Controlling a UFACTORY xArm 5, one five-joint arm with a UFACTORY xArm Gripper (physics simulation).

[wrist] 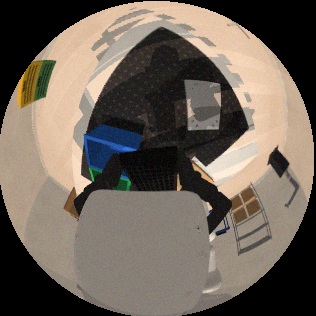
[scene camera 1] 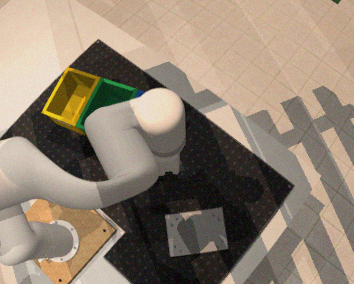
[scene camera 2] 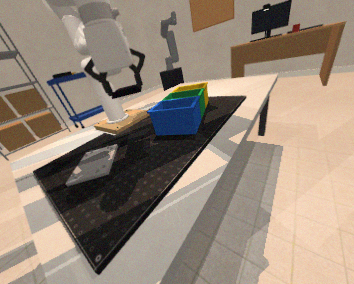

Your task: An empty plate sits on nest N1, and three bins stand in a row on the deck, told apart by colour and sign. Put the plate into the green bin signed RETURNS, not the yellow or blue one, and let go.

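Places are measured from the arm's base along level axes (x back, y left, z down), in centimetres.
Where they show: gripper, fingertip midpoint: (wrist: 147, 158) (scene camera 2: 125, 91); arm's base, link origin: (scene camera 1: 60, 241) (scene camera 2: 118, 119).
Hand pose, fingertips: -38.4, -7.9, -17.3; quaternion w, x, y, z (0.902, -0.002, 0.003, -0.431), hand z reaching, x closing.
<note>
Things, the pixels of their top centre, and the offset from my fingertips, as dx, dy, dz. "spot": a spot on its surface instead. Level surfaces: height alone.
- black plate, top centre: (wrist: 153, 183) (scene camera 2: 127, 87) +4.3, +3.1, -0.6
- grey nest N1, top centre: (scene camera 1: 196, 232) (wrist: 206, 105) (scene camera 2: 93, 158) +6.1, -16.2, +16.5
- green bin, surface spot: (scene camera 1: 114, 90) (scene camera 2: 201, 99) spot: -3.9, +31.5, +12.7
- black deck, surface height: dz +18.7
My gripper (scene camera 2: 125, 89) (wrist: 147, 158) is shut on the black plate (scene camera 2: 127, 92) (wrist: 149, 159), which has a grid of wells and hangs high above the deck. In scene camera 1 the arm hides the plate and most of the gripper. The grey nest N1 (scene camera 1: 175, 246) (scene camera 2: 90, 167) (wrist: 202, 102) is bare. The green bin (scene camera 1: 114, 90) (scene camera 2: 202, 101) stands between the yellow bin (scene camera 1: 62, 97) (scene camera 2: 205, 91) and the blue bin (scene camera 1: 140, 93) (scene camera 2: 175, 120) (wrist: 100, 154). In the wrist view the blue bin is left of the plate, with green rim beyond it. The bin signs cannot be read.
The black deck (scene camera 1: 205, 150) (scene camera 2: 145, 175) (wrist: 125, 85) carries the nest and the bins. The arm's wooden base plate (scene camera 1: 102, 225) (scene camera 2: 135, 120) is beside the deck. A blue cart (scene camera 2: 75, 78), a shelf rack and a desk (scene camera 2: 290, 45) with a monitor stand farther off.
</note>
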